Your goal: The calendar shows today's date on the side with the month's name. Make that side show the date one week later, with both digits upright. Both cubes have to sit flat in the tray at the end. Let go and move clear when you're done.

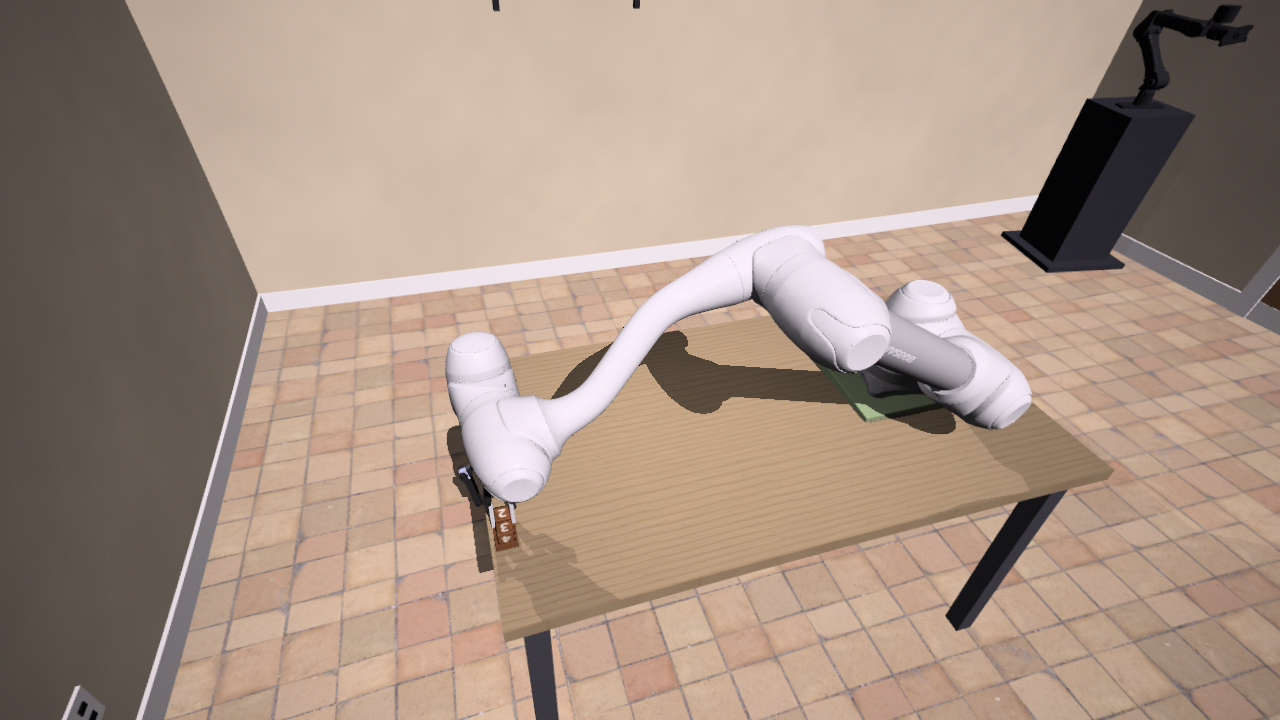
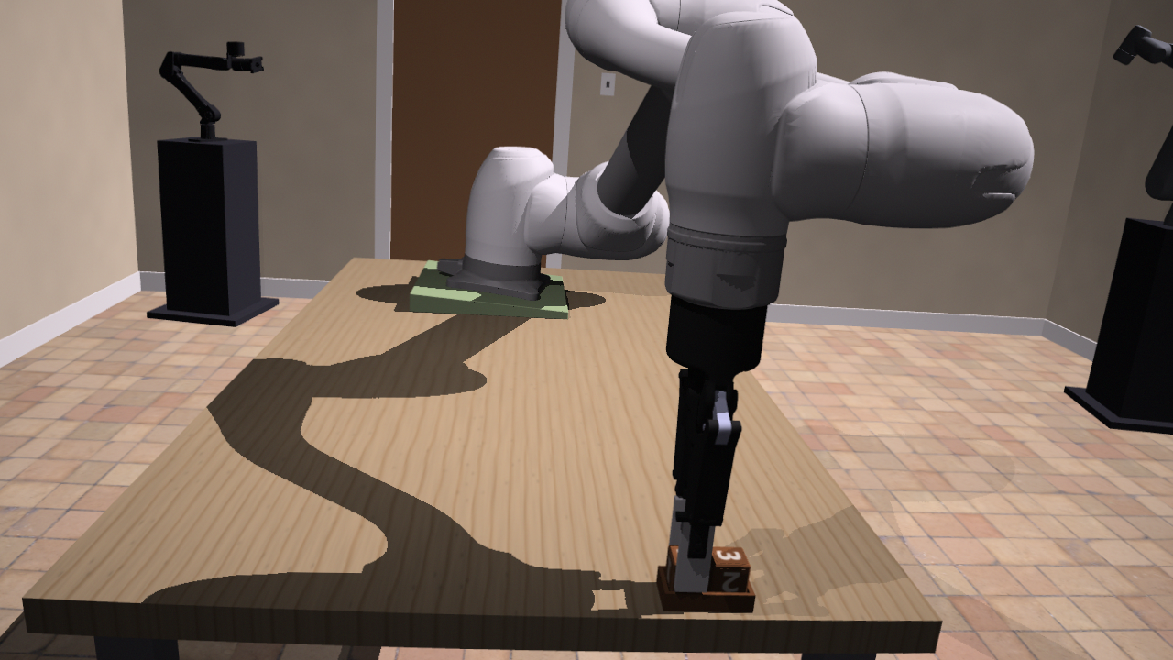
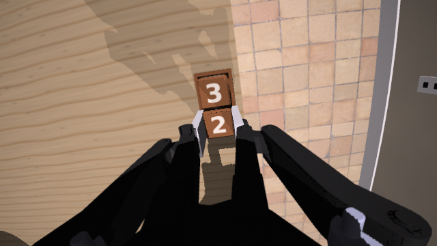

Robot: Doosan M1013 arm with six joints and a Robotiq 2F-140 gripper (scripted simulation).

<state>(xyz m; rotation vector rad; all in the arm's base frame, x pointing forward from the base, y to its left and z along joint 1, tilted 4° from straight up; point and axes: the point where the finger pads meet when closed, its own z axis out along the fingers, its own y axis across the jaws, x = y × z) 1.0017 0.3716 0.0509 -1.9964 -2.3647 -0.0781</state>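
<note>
Right now the brown tray is 40 mm below my hand and 20 mm to the left of it.
</note>
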